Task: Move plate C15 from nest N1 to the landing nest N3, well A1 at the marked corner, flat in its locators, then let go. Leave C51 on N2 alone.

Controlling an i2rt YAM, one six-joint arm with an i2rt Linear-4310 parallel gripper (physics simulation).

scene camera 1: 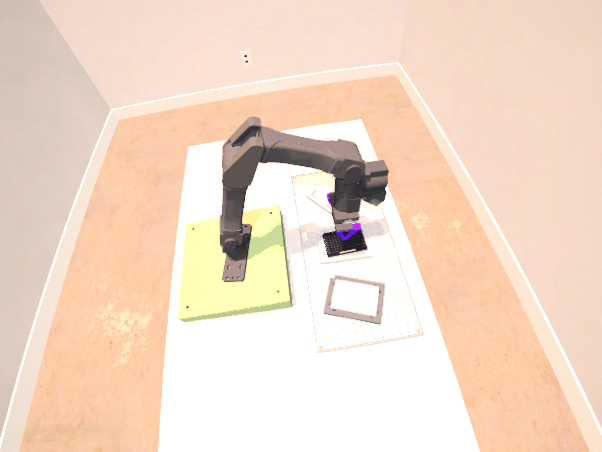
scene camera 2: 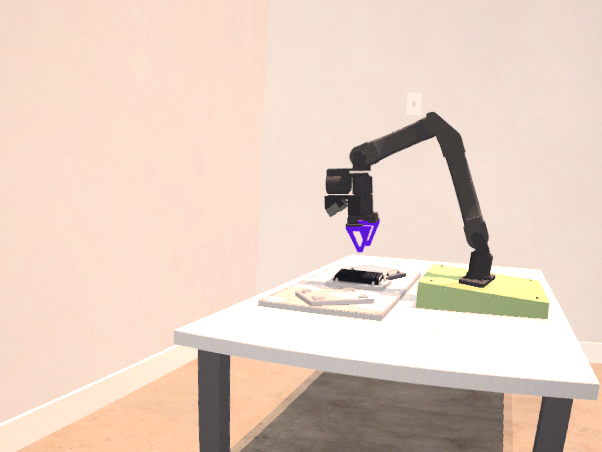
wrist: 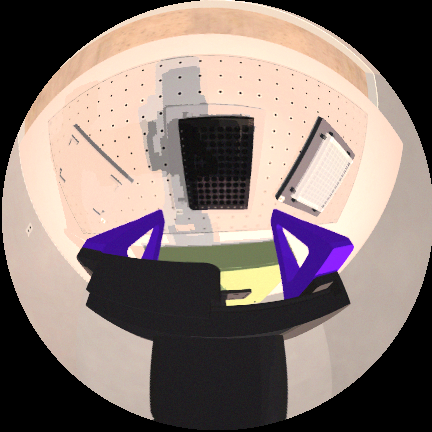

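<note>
A black well plate (scene camera 1: 332, 245) (scene camera 2: 357, 276) (wrist: 220, 165), seemingly C15, lies apparently flat on the pale middle nest (scene camera 1: 350, 259) (scene camera 2: 382, 286) (wrist: 258, 132). Its label, well A1 and the nest's marked corner cannot be made out. My gripper (scene camera 2: 364, 247) (wrist: 217, 214) is open, with its purple fingers clear above the black plate. A white plate (scene camera 1: 355, 298) (wrist: 325, 172), seemingly C51, sits in the grey nest (scene camera 1: 380, 305) (wrist: 305, 201). A pale nest (scene camera 1: 317, 201) (wrist: 105, 156) at the other end holds no plate and stands angled. Nest labels are unreadable.
The nests stand on a perforated board (scene camera 1: 400, 320) (scene camera 2: 325, 311) (wrist: 240, 92). The arm's base is fixed on a yellow-green block (scene camera 1: 210, 295) (scene camera 2: 480, 302) beside it. A white table (scene camera 1: 300, 400) (scene camera 2: 450, 355) carries both.
</note>
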